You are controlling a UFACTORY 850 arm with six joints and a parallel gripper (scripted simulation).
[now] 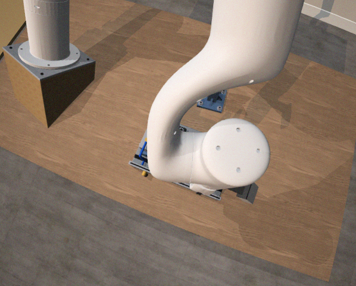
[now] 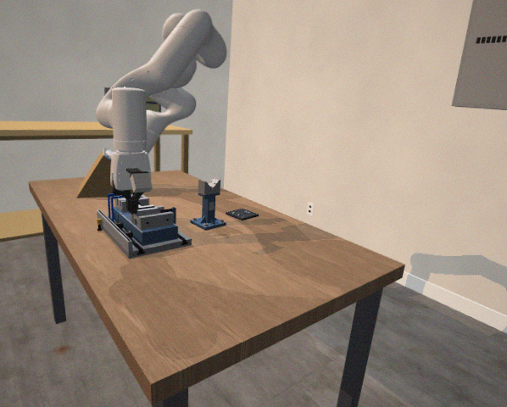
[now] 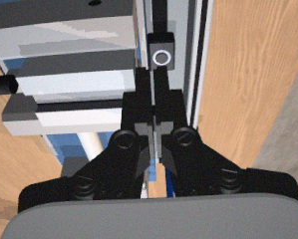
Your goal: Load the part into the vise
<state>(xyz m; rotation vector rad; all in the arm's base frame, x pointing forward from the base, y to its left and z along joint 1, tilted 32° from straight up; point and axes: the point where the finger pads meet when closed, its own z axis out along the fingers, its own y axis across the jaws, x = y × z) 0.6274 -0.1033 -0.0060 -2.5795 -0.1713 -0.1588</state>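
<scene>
My hand is 60 mm to the right of the fixed jaw, 40 mm above it and 20 mm short of it. From my hand the other things lie so: work stop (100 mm to the left, 30 mm below, 20 mm behind); part (40 mm to the left, 20 mm below, 10 mm behind); moving jaw (50 mm to the left, 40 mm below, 40 mm behind).
</scene>
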